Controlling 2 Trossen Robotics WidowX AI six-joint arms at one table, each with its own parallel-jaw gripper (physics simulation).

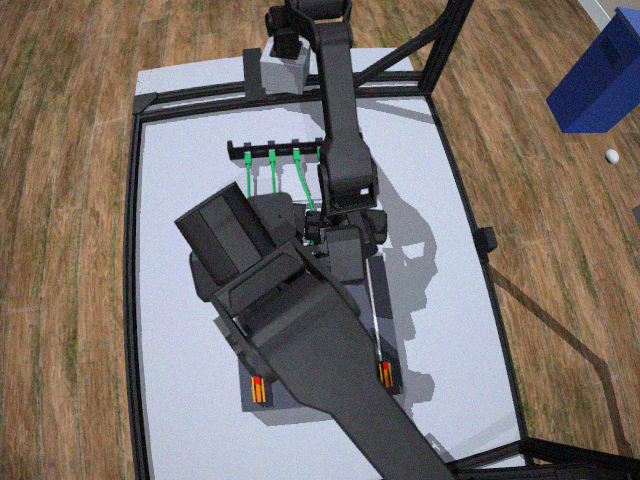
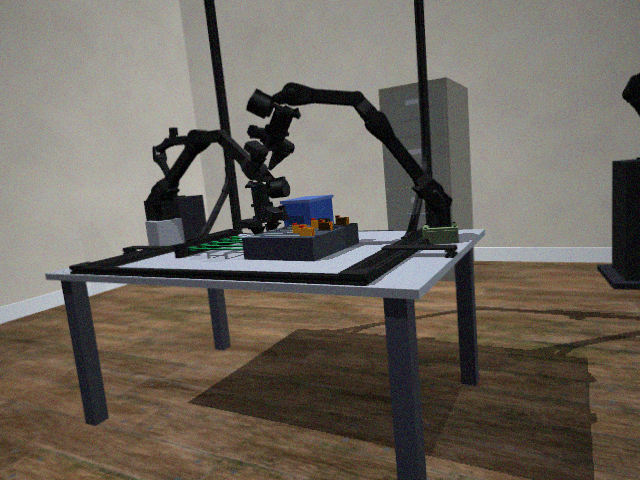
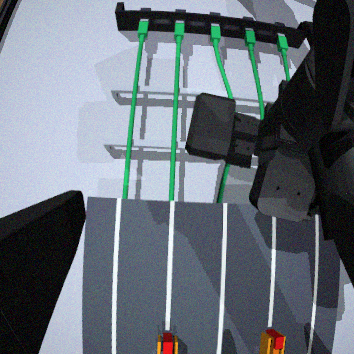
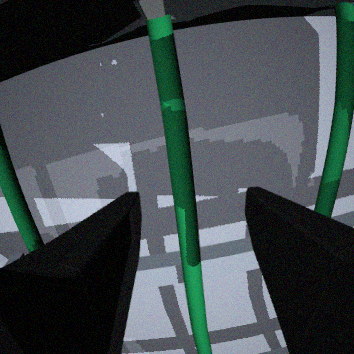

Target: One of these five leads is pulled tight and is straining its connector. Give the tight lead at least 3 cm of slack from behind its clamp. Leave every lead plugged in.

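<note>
Five green leads run from a black bar to a grey block. They go on as white lines to orange connectors. The first lead and second lead are straight. The third lead curves. My right gripper is low between bar and block, partly open, its fingers apart on either side of the fourth lead, not touching it. My left gripper is open, high above the block.
A black frame rims the table. A grey box stands at the right arm's base. A blue box sits behind the block, and a small green box lies at the left arm's base.
</note>
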